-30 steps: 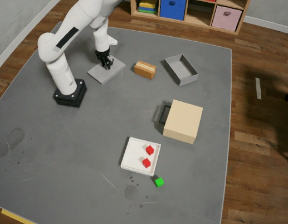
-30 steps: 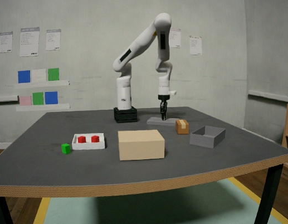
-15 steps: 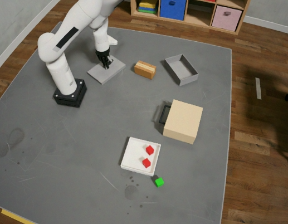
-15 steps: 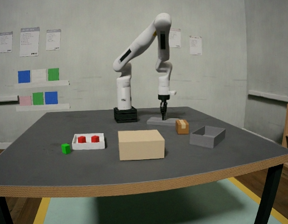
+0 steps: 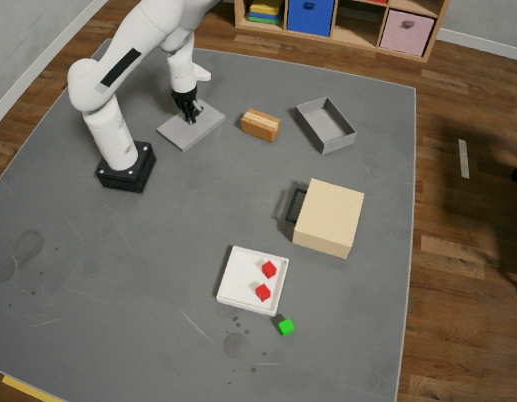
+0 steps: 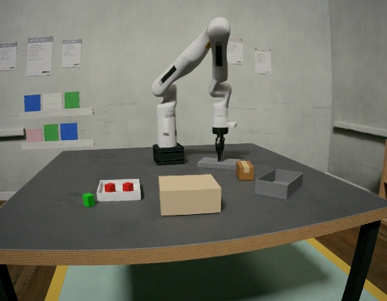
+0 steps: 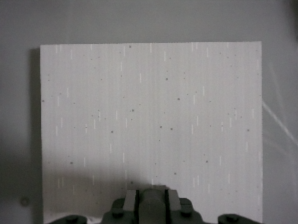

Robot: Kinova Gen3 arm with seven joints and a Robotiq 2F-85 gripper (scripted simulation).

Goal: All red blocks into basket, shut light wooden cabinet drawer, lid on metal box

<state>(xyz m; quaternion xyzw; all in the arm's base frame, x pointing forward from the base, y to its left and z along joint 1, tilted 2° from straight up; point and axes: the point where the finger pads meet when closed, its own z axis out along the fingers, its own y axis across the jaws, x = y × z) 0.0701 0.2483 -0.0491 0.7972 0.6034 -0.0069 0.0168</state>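
My gripper is now 40 cm short of the metal box, 18 cm to the right of it and 2 cm above it. From my hand the other things lie so: blue block 20 cm ahead, 8 cm to the left, 2 cm below; cardboard box 21 cm ahead, 8 cm to the left, 1 cm below; lid 3 cm below.
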